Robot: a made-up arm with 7 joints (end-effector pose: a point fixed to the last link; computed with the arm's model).
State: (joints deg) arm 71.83 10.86 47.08 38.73 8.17 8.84 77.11
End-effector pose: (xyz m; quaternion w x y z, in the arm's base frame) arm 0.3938 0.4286 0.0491 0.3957 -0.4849 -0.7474 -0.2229
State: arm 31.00 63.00 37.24 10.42 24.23 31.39 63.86
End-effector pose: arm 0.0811 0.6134 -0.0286 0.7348 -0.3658 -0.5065 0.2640
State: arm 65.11 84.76 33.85 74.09 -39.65 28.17 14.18
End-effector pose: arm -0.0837 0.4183 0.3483 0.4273 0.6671 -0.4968 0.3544
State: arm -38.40 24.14 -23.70 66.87 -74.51 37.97 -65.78
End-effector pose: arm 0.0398 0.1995 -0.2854 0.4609 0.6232 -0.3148 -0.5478
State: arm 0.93 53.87 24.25 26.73 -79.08 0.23 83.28
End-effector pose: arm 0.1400 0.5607 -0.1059 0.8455 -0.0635 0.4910 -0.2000
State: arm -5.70 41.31 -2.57 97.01 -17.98 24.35 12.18
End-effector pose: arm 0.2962 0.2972 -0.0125 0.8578 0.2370 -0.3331 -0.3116
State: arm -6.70 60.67 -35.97 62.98 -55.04 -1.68 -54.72
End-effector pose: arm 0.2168 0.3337 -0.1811 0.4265 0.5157 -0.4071 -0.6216
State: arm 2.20 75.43 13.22 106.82 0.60 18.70 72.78
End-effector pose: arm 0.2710 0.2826 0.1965 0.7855 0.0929 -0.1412 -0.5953
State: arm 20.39 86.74 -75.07 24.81 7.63 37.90 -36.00
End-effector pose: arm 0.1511 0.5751 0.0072 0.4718 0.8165 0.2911 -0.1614
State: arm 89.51 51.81 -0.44 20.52 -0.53 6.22 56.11
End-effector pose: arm 0.2456 0.5528 0.2038 0.7499 -0.0553 -0.6485 -0.1184
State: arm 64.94 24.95 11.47 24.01 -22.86 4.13 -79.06
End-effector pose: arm 0.3740 0.4190 0.0520 0.4503 0.5618 -0.4941 0.4872
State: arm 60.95 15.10 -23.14 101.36 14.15 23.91 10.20
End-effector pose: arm 0.2906 0.1550 0.2639 0.5075 -0.1185 -0.7769 -0.3533
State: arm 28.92 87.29 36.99 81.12 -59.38 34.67 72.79
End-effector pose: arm 0.0844 0.3890 0.3695 0.8162 0.5445 -0.1769 0.0773
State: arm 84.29 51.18 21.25 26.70 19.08 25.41 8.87
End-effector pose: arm 0.2017 0.5819 0.1522 0.6027 -0.1300 -0.7049 0.3505
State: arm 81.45 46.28 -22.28 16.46 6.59 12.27 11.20
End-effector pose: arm 0.3217 0.5122 0.1543 0.8285 0.1738 -0.5210 0.1088
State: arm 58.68 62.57 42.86 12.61 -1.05 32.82 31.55
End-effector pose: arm 0.1117 0.6172 0.0210 0.7442 -0.1705 -0.5116 0.3942
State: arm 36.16 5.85 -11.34 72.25 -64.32 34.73 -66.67
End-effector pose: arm 0.3774 0.1721 0.0405 0.3538 0.7128 -0.5927 0.1245
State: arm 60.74 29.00 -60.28 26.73 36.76 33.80 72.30
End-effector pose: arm 0.4467 0.3011 -0.0402 0.8636 -0.4232 -0.0376 -0.2716
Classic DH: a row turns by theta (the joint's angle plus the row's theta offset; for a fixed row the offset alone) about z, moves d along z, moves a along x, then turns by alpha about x. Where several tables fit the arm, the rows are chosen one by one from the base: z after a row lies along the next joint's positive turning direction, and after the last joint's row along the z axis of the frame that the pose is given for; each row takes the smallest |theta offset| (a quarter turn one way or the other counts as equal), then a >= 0, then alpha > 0; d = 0 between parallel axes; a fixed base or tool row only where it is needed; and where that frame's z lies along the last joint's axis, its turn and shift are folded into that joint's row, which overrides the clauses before.
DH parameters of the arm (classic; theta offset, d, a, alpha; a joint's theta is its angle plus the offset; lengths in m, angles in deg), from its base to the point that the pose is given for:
base (fixed): 0 0.084 0.017 90
joint 1: -90 -0.145 0.006 -90
joint 2: 90 -0.015 0.017 -90
joint 3: -90 -0.193 0.022 90
joint 4: 0 -0.043 -0.011 -90
joint 5: 0 -0.243 0.026 -90
joint 6: 90 0.02 0.026 -90
joint 7: -77.84 -0.0058 0.017 103.05
tool (fixed): -80.45 -0.0078 0 0

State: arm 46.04 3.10 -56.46 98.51 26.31 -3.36 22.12
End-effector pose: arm 0.2880 -0.0357 0.1316 0.3424 -0.4517 -0.5788 -0.5862
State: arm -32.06 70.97 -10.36 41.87 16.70 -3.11 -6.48
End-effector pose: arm 0.1569 0.5381 -0.0910 0.9018 0.3914 -0.0184 -0.1825
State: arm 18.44 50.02 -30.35 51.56 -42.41 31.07 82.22
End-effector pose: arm 0.3168 0.3830 -0.1240 0.8724 0.0010 0.3723 -0.3166
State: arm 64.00 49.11 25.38 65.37 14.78 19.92 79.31
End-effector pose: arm 0.1698 0.5047 0.2473 0.5898 -0.1377 -0.7093 -0.3608
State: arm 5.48 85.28 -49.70 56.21 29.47 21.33 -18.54
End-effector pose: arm 0.2364 0.4912 -0.0434 0.8461 0.5156 -0.0073 -0.1349
